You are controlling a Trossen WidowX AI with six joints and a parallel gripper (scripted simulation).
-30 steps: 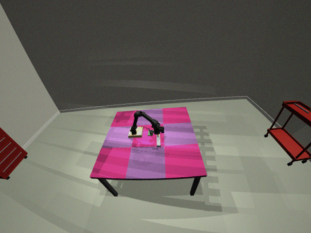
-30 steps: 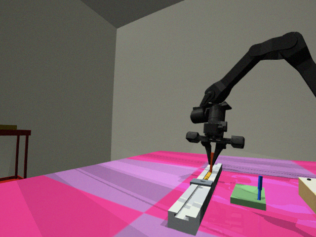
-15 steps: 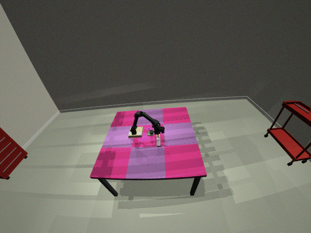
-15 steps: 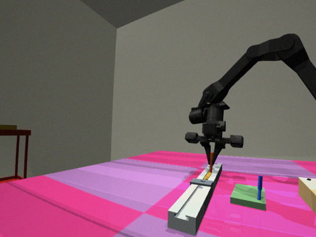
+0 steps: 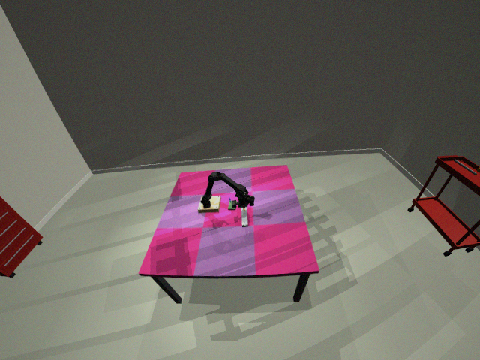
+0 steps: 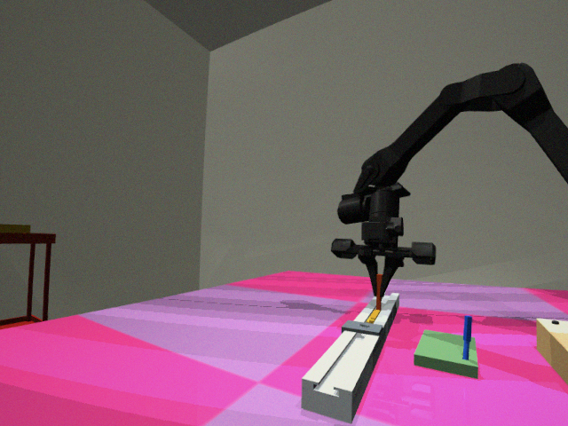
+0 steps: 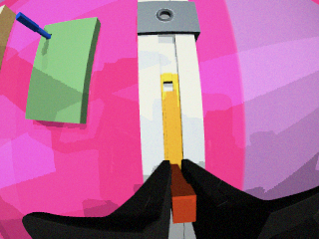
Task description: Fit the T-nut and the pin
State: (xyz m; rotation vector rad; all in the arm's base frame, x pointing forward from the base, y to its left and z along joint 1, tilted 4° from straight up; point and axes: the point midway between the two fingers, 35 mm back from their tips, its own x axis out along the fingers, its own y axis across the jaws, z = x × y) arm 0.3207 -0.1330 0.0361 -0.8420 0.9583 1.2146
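Now: the blue pin 15 cm to the left of my gripper tip, 10 cm behind it and 3 cm below it. From my gripper tip the other things lie so: green tray: 13 cm to the left, 10 cm behind, 5 cm below.
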